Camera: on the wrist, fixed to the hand. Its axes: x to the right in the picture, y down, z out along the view.
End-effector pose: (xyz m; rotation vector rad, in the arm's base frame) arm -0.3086 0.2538 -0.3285 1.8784 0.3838 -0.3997
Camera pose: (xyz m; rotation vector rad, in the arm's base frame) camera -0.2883 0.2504 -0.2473 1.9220 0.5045 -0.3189
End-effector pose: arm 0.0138 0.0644 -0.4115 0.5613 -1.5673 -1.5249
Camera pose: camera 0.0625 0.0773 -0.3446 0.6905 -1.4867 -1.4797
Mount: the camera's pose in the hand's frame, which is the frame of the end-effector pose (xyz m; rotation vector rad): -0.0188 0.0778 -0.0246 0.0198 0.1224 -0.0428
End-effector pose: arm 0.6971 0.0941 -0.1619 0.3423 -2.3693 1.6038
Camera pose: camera 0.6907 0.1462 -0.2272 0.2881 -2.2419 1.5829
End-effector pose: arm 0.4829 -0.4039 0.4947 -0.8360 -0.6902 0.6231
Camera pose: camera 0.4726 -0.3878 0.4132 -0.8319 -0.5884 0.5349
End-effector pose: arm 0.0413 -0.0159 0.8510 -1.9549 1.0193 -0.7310
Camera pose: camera -0.0176 -0.0372 0.7954 -1.9396 1.0414 -0.8906
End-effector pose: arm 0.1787 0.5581 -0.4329 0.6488 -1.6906 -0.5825
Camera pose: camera 0.1973 0.6263 -0.3880 0.7222 -1.5731 -0.5460
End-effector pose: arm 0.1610 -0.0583 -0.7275 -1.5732 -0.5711 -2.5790
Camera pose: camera 0.1683 -0.1416 -0.7323 -1.4002 -0.6233 -2.6688
